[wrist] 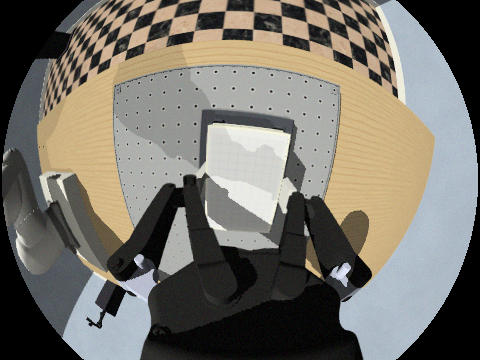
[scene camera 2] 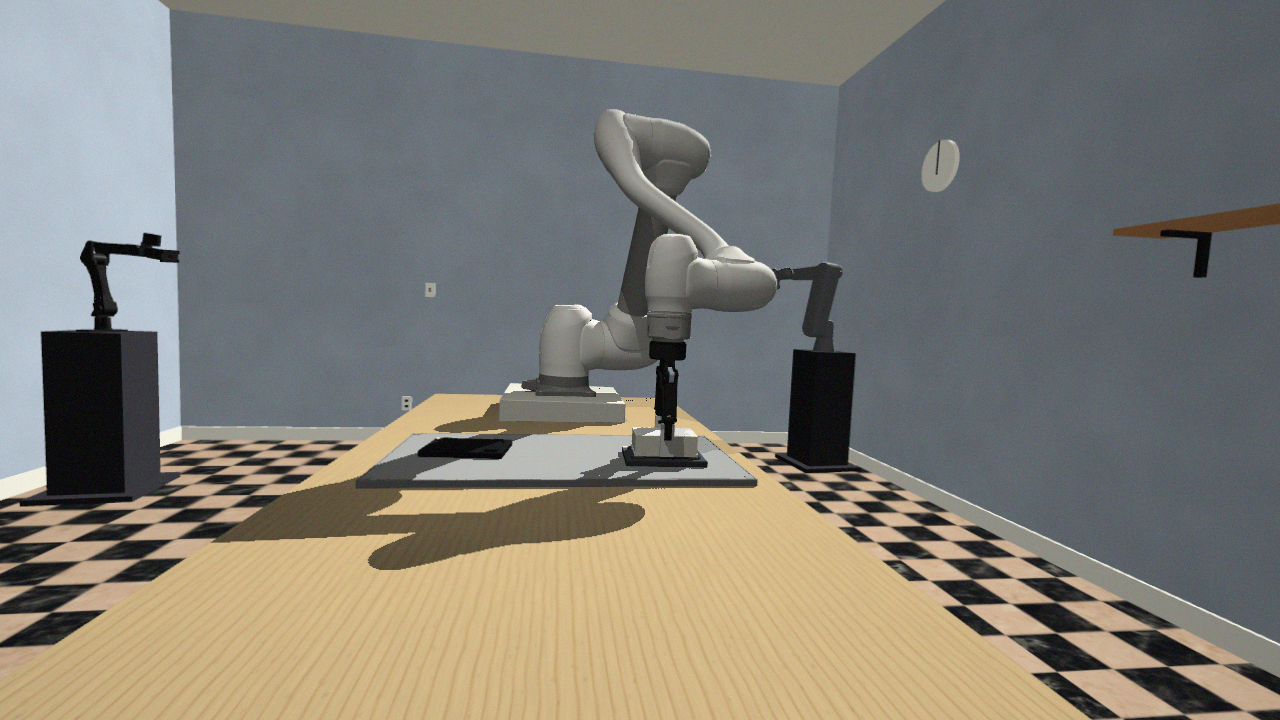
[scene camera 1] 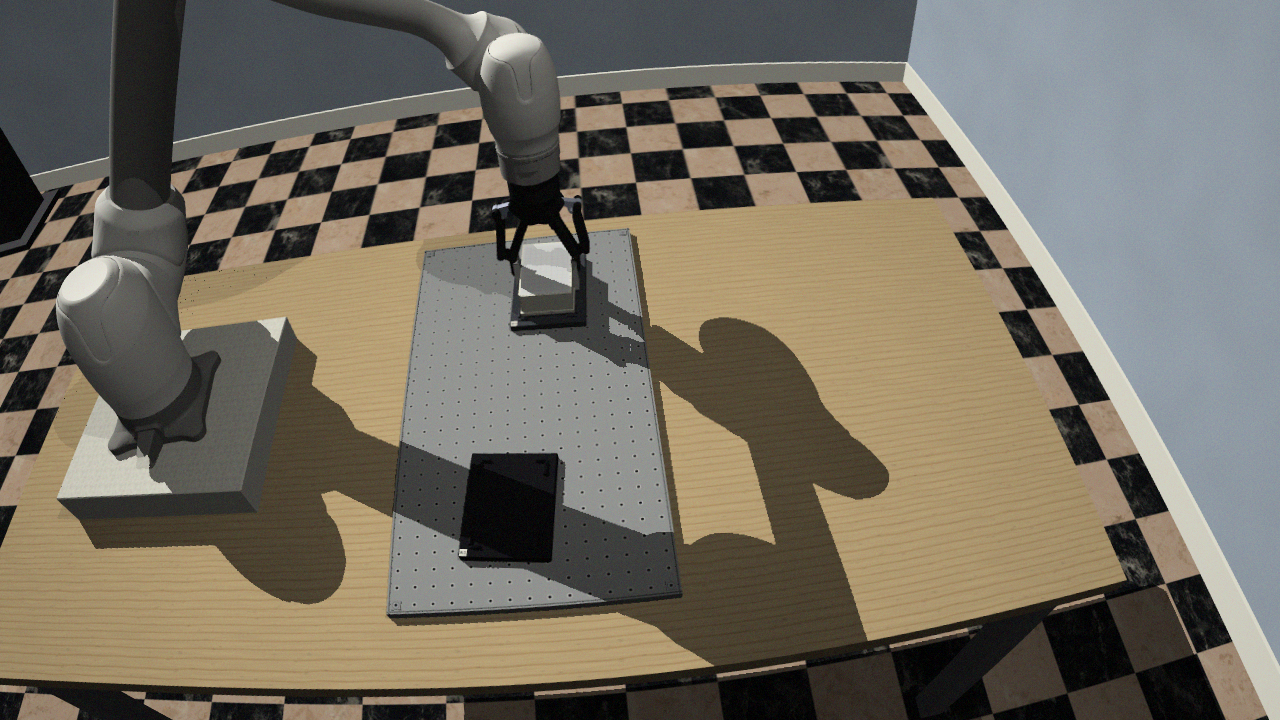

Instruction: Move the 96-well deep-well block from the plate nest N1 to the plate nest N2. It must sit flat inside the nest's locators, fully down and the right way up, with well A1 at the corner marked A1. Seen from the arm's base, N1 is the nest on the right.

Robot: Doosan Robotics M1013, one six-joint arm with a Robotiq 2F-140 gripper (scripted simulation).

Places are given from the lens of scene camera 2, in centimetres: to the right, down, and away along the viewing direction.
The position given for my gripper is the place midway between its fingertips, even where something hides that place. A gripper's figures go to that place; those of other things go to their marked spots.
my gripper [scene camera 2: 663, 450]: 5, 19, 116
white deep-well block [scene camera 2: 645, 440]: 1, 16, 111
plate nest [scene camera 2: 457, 447]: -37, 18, 114
